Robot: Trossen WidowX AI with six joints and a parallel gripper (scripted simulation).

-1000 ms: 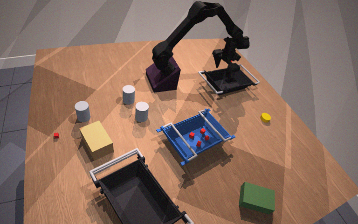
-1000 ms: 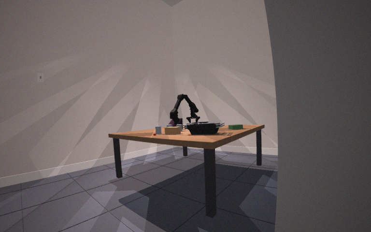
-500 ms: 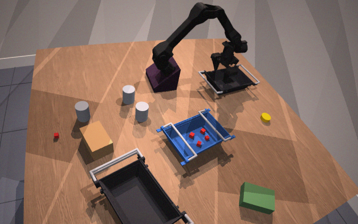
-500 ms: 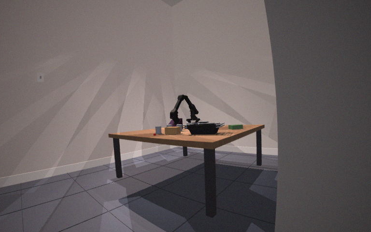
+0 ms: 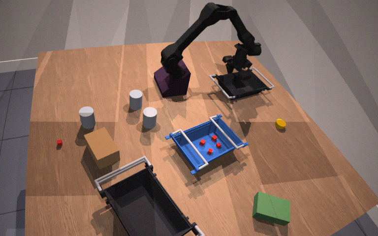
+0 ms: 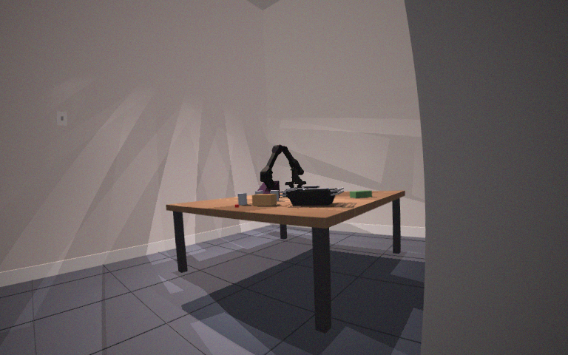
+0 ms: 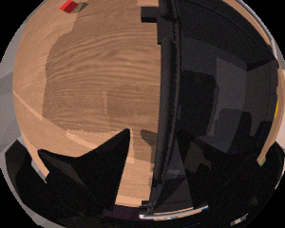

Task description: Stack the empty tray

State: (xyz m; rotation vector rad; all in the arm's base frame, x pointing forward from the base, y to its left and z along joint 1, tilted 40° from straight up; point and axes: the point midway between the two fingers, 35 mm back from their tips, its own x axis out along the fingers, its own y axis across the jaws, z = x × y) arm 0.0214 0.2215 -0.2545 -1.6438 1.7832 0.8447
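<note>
The black tray is 80 mm ahead of my gripper tip and 30 mm above it. Round my gripper tip: yellow disc 360 mm ahead, 50 mm to the left; then tan box 750 mm to the right, 220 mm ahead, 20 mm above; then green block 660 mm ahead, 290 mm to the right, 10 mm above.
</note>
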